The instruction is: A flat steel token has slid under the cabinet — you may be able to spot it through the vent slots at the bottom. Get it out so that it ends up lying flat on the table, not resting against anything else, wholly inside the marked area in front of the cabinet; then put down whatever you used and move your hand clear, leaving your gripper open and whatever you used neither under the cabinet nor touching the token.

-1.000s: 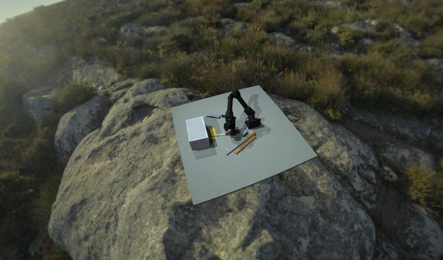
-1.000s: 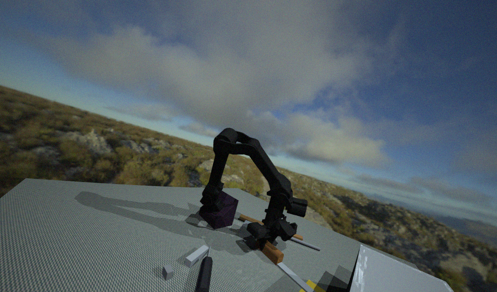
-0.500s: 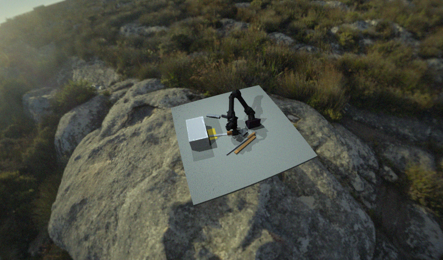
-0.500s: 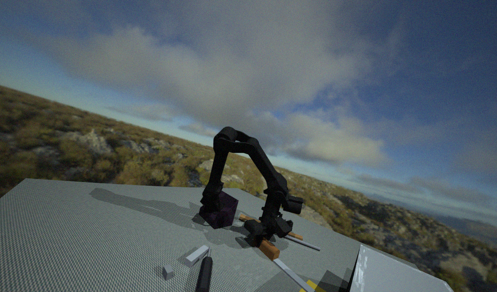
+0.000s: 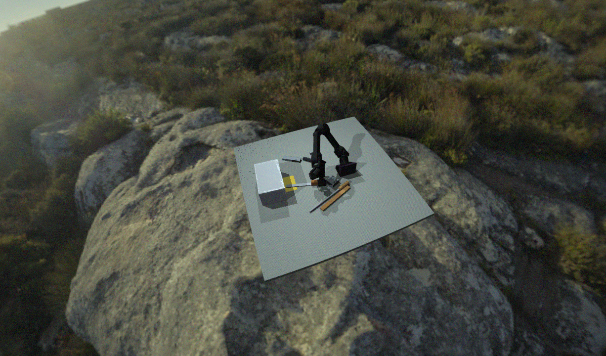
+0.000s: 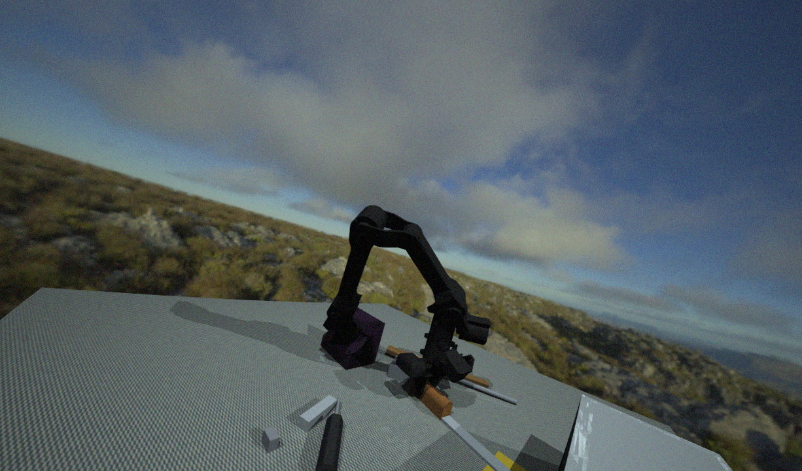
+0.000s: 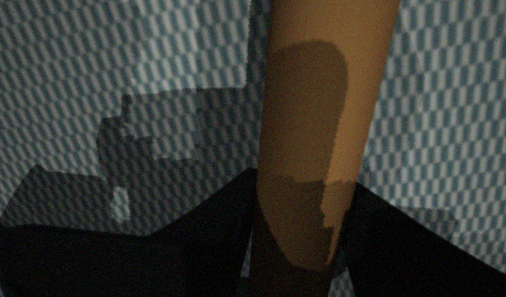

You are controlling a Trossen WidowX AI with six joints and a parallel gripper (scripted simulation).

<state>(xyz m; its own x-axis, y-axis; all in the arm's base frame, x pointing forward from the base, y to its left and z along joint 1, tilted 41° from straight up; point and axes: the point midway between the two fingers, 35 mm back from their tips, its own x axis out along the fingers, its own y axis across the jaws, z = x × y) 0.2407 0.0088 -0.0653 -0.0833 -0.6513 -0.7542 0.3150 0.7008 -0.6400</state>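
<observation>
My gripper tip is 90 mm past the grey block, 40 mm to the right of it and 10 mm below it. Round my gripper tip: grey bar 240 mm to the right, 80 mm behind; then small grey cube 340 mm to the right, 70 mm behind; then wooden stick 180 mm to the left, 40 mm behind.
</observation>
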